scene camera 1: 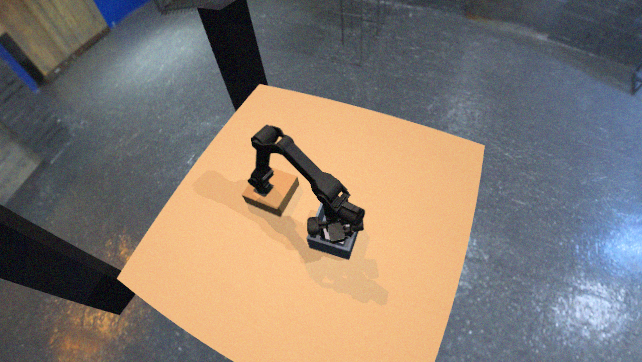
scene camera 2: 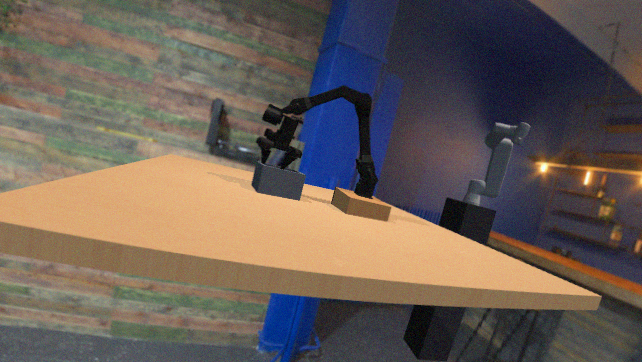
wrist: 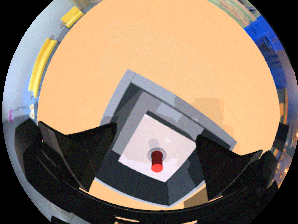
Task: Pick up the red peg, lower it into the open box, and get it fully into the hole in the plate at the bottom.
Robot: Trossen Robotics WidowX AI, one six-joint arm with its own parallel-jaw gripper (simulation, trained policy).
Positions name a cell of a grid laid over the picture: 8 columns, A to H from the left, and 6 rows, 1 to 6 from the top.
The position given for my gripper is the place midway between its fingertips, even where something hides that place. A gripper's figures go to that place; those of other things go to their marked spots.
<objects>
My gripper (wrist: E4) is 0.10 m from the lens. A grey box (wrist: D3): 0.14 m from the lens. A light grey plate (wrist: E4): 0.14 m from the lens.
</objects>
